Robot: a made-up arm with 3 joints. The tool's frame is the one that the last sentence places. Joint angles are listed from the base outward.
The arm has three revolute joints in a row. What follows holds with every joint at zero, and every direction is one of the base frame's. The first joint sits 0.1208 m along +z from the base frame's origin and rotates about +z. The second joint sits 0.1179 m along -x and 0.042 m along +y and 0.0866 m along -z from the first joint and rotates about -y. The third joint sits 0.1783 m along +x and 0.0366 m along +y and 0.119 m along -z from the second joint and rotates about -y. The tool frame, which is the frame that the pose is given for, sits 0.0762 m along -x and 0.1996 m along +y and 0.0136 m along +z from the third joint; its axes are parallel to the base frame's.
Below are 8 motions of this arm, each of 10 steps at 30 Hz.
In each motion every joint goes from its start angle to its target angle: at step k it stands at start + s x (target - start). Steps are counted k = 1, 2, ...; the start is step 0. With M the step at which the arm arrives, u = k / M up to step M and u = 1 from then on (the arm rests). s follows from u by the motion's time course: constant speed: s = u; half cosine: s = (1 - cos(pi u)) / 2; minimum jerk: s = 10 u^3 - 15 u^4 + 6 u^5.
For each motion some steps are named. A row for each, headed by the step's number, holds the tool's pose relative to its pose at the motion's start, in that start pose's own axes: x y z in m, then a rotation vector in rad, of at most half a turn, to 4 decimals.
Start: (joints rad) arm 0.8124 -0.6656 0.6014
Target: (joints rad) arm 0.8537 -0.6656 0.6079
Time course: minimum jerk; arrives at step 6
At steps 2, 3, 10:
2: -0.0024 -0.0011 -0.0003 -0.0006 -0.0014 0.0087
3: -0.0057 -0.0027 -0.0006 -0.0013 -0.0032 0.0206
10: -0.0114 -0.0055 -0.0012 -0.0025 -0.0065 0.0412

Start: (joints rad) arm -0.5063 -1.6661 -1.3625
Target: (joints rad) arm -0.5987 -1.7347 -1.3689
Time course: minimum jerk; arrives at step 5
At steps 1, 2, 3, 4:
1: -0.0008 0.0009 -0.0001 0.0006 0.0043 0.0053
2: -0.0046 0.0052 -0.0006 0.0030 0.0238 0.0292
3: -0.0101 0.0110 -0.0014 0.0055 0.0512 0.0628
4: -0.0142 0.0152 -0.0021 0.0068 0.0706 0.0868

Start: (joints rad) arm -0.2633 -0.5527 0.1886
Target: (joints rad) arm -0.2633 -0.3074 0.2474
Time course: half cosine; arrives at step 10
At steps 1, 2, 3, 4, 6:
1: 0.0008 0.0000 0.0004 0.0000 -0.0074 0.0000
2: 0.0031 0.0000 0.0014 0.0000 -0.0290 0.0000
3: 0.0067 0.0000 0.0031 0.0000 -0.0627 0.0000
4: 0.0112 0.0000 0.0054 0.0000 -0.1051 0.0000
6: 0.0209 0.0000 0.0110 0.0000 -0.1990 0.0000

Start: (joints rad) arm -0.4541 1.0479 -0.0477
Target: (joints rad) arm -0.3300 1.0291 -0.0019
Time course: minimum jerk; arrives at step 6
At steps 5, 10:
5: -0.0204 0.0010 0.0228 0.1016 -0.0260 0.0633
10: -0.0212 0.0009 0.0236 0.1053 -0.0270 0.0656

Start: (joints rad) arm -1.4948 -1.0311 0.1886
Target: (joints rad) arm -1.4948 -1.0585 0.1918
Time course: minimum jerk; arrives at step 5
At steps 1, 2, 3, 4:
1: -0.0002 0.0000 -0.0001 0.0000 0.0014 0.0000
2: -0.0012 0.0000 -0.0007 0.0000 0.0077 0.0000
3: -0.0026 0.0000 -0.0016 0.0000 0.0165 0.0000
4: -0.0036 0.0000 -0.0022 0.0000 0.0228 0.0000

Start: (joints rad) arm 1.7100 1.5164 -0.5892
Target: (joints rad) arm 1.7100 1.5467 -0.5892
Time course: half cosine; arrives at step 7
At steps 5, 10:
5: -0.0004 0.0000 0.0034 0.0000 -0.0246 0.0000
10: -0.0005 0.0000 0.0042 0.0000 -0.0303 0.0000

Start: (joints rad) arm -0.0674 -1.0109 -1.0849
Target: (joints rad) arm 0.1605 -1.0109 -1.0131
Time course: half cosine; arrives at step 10
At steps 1, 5, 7, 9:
1: 0.0008 -0.0004 -0.0015 -0.0048 -0.0018 -0.0028
5: 0.0152 -0.0105 -0.0297 -0.0996 -0.0359 -0.0553
7: 0.0238 -0.0185 -0.0466 -0.1591 -0.0568 -0.0862
9: 0.0290 -0.0241 -0.0568 -0.1962 -0.0698 -0.1046

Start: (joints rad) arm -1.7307 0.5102 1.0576
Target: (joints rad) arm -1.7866 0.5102 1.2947
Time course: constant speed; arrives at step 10
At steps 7, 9, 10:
7: -0.0012 -0.0039 -0.0236 -0.0390 -0.1659 0.0031
9: -0.0011 -0.0053 -0.0303 -0.0501 -0.2133 0.0052
10: -0.0010 -0.0060 -0.0337 -0.0557 -0.2370 0.0065

